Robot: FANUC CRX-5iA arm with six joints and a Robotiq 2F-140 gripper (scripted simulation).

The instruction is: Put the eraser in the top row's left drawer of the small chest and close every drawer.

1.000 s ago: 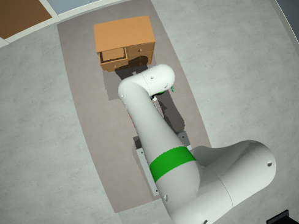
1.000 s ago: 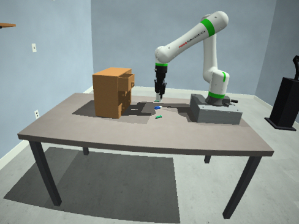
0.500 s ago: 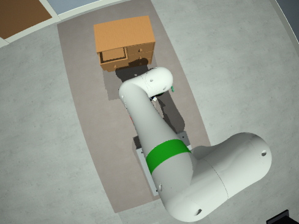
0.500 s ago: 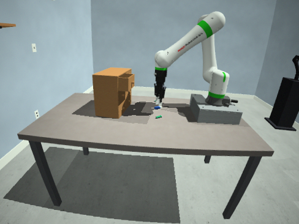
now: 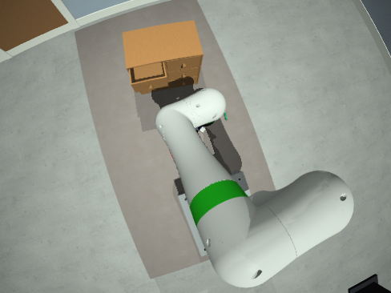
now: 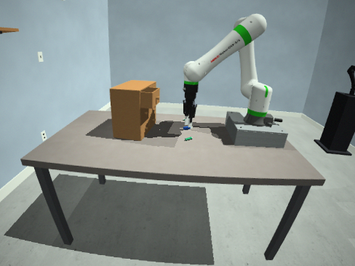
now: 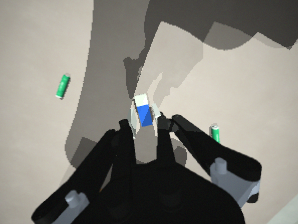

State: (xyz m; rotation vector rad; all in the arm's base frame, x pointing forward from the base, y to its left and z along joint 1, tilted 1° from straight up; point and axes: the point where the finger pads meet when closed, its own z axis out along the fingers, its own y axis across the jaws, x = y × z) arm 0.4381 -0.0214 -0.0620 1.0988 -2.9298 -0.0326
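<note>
Right now the eraser is 50 mm below my hand. The rest, counted from my hand: small green object 30 mm ahead, 150 mm to the right, 50 mm below.
</note>
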